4 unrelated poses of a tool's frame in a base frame.
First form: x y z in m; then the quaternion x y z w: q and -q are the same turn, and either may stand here.
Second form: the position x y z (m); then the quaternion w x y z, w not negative. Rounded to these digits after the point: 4 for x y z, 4 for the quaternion.
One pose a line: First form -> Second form
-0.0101, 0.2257, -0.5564, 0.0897, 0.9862, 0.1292, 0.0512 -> -0.0101, 0.2257, -0.5564, 0.0512, 0.0897, 0.9862, 0.1292
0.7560, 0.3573, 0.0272, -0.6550, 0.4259, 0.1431, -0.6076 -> 0.7560, 0.3573, 0.0272, 0.6076, 0.6550, -0.4259, -0.1431
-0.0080, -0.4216, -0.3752, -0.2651, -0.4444, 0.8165, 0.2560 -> -0.0080, -0.4216, -0.3752, 0.2560, -0.2651, -0.4444, 0.8165
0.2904, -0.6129, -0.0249, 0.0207, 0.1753, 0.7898, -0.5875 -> 0.2904, -0.6129, -0.0249, 0.5875, -0.0207, -0.1753, -0.7898
